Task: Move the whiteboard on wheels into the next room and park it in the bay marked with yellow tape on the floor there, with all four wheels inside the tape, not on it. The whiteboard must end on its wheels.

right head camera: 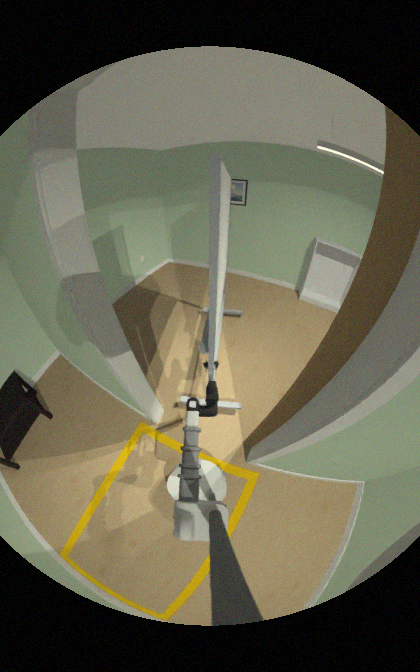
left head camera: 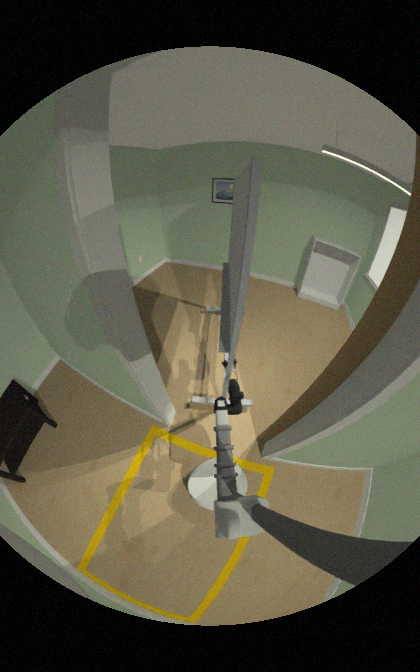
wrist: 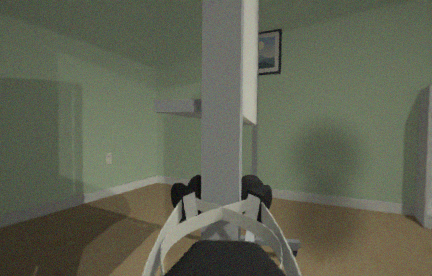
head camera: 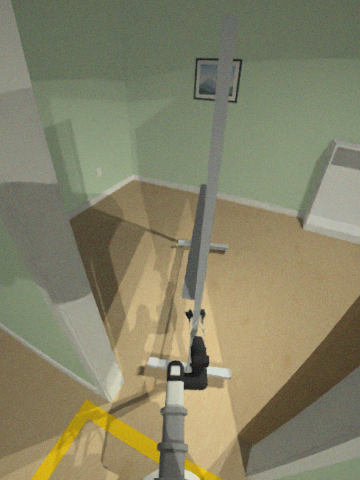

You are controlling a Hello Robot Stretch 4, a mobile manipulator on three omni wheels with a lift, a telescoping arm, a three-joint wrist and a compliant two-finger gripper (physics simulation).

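Frame: origin at the robot's base, x left, y back, z up, level; metres.
Seen in the pictures: gripper, between the fingertips: (wrist: 227, 190).
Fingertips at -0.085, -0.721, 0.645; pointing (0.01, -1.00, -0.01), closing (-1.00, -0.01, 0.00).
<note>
A point is followed by its place in that frame, as x, y, z.
The whiteboard (head camera: 214, 165) @[-0.079, -0.671, 1.331] (left head camera: 242, 240) @[-0.082, -0.786, 1.322] (right head camera: 216, 250) @[-0.090, -0.669, 1.318] (wrist: 221, 100) @[-0.079, -0.671, 0.728] stands upright on its feet, seen nearly edge-on, in the room beyond the doorway. Its near foot (head camera: 219, 372) @[-0.268, -0.670, 0.071] lies crosswise under my wrist, close to the opening. My gripper (head camera: 195, 314) @[-0.085, -0.721, 0.645] (left head camera: 229, 363) @[-0.085, -0.721, 0.645] (right head camera: 211, 365) @[-0.085, -0.721, 0.645] (wrist: 227, 190) @[-0.085, -0.721, 0.645] is shut on the near upright post, one black fingertip on each side. The yellow tape bay (head camera: 125, 435) @[0.263, -0.340, -0.027] (left head camera: 116, 500) @[0.805, 0.237, -0.027] (right head camera: 102, 492) @[0.790, 0.237, -0.027] is on this side of the doorway, around and beneath my base (left head camera: 200, 485) @[0.116, 0.003, 0.187] (right head camera: 175, 482) @[0.140, -0.011, 0.187]. The wheels are too small or hidden to make out.
A pale door jamb (head camera: 90, 330) @[0.351, -0.565, 0.688] (left head camera: 150, 385) @[0.363, -0.538, 0.666] (right head camera: 132, 385) @[0.365, -0.532, 0.636] stands left of the opening. A brown door panel (left head camera: 350, 355) @[-0.385, -0.337, 1.162] (right head camera: 330, 345) @[-0.373, -0.343, 1.231] is on the right. A white open cabinet (head camera: 335, 195) @[-1.886, -2.590, 0.403] (left head camera: 325, 275) @[-2.042, -2.522, 0.410] stands by the far wall. Dark furniture (left head camera: 20, 430) @[2.035, -0.091, 0.122] (right head camera: 17, 420) @[2.042, -0.079, 0.122] is at far left.
</note>
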